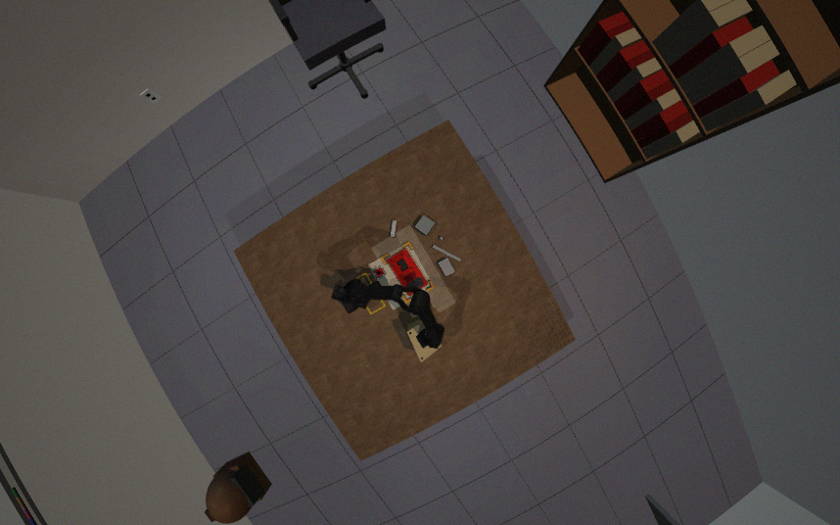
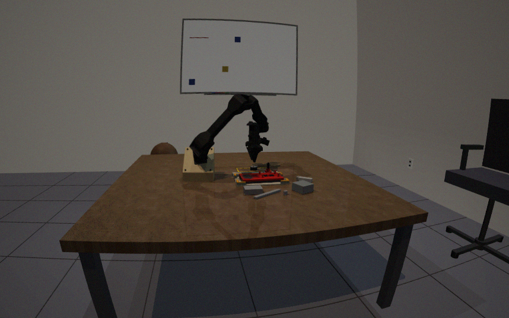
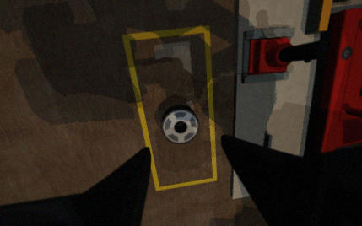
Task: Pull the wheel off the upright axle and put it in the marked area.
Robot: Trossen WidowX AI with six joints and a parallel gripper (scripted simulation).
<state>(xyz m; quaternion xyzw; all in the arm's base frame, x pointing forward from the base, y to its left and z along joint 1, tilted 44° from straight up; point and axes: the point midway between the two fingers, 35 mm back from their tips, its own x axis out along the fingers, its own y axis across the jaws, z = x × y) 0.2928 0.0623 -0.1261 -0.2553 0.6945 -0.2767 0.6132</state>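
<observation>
The dark wheel is 4 cm below my gripper tip. Round my gripper tip: grey block 40 cm to the right, 15 cm ahead, 3 cm below.
</observation>
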